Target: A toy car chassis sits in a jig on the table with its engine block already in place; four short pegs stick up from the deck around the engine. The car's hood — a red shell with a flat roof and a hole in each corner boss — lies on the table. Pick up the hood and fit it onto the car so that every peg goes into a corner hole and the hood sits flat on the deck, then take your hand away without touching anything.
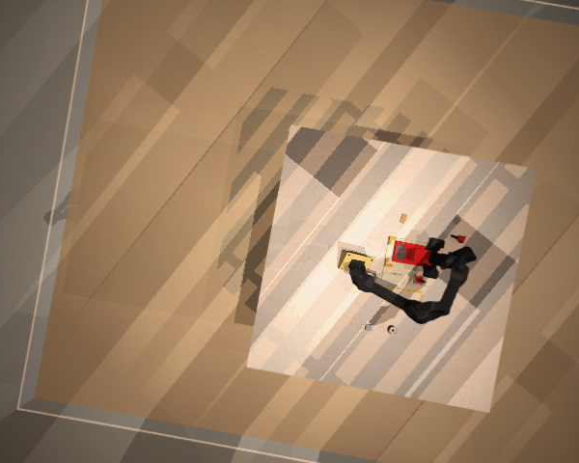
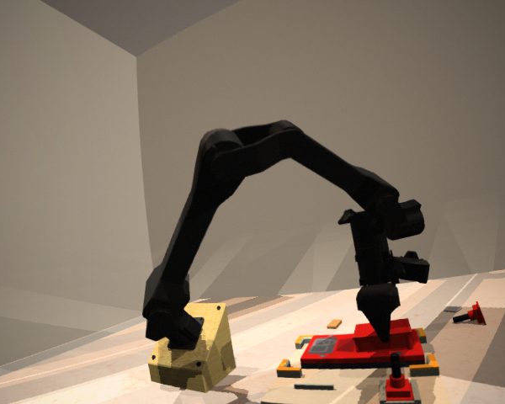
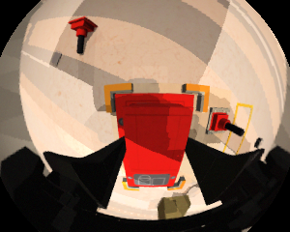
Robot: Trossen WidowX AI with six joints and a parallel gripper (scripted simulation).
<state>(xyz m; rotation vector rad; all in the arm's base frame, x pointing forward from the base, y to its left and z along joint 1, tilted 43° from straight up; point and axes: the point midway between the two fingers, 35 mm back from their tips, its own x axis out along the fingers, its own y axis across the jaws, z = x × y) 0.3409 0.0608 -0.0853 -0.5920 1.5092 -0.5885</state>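
My gripper tip is 10 mm past the red hood. From my gripper tip the other things lie so: grey engine block (10 mm to the left, 20 mm below).
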